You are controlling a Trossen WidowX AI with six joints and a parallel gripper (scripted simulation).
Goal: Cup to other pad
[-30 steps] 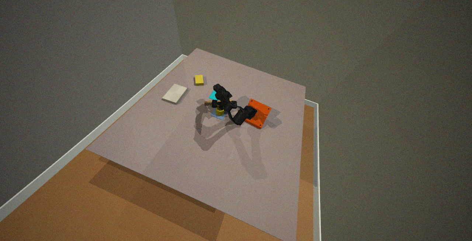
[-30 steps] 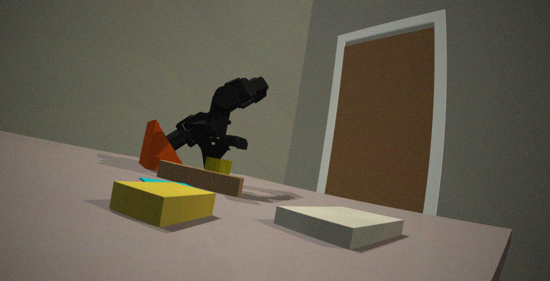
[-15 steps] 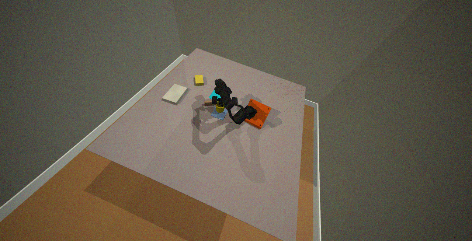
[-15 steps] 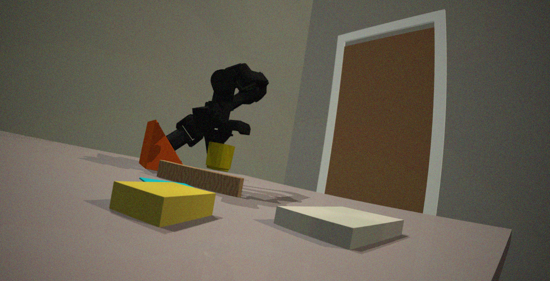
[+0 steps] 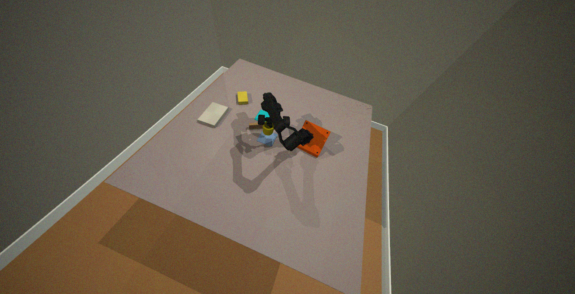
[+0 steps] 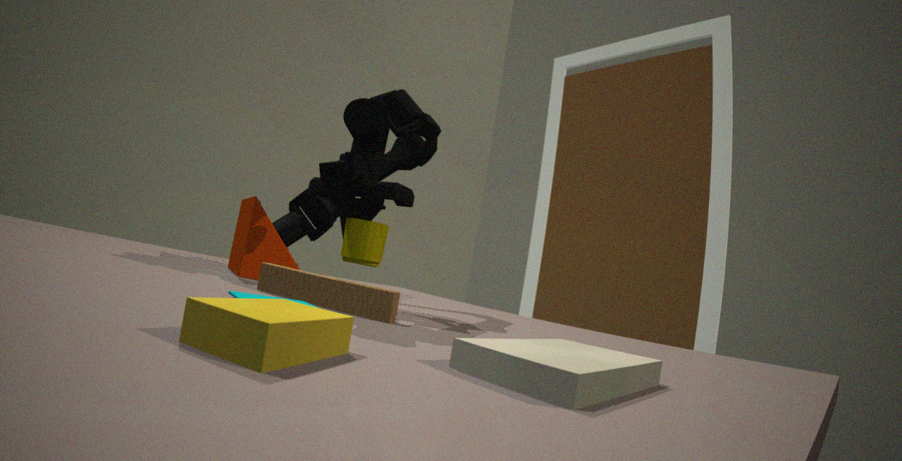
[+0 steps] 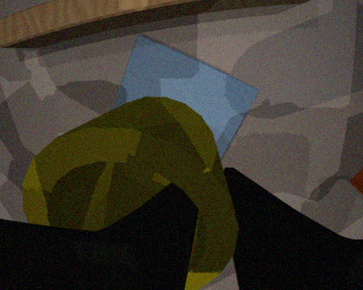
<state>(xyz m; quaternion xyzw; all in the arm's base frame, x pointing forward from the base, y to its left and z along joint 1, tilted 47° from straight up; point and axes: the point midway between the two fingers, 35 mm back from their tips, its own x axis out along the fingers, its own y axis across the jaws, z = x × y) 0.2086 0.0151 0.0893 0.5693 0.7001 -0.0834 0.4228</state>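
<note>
Right now the cup is 2 cm to the left of my gripper tip and 2 cm ahead of it. Round my gripper tip: wooden block: 9 cm below, 8 cm ahead, 6 cm to the right; red marble: 3 cm ahead, 2 cm below, 1 cm to the left; light blue pad: 11 cm below, 2 cm to the left, 2 cm ahead.
</note>
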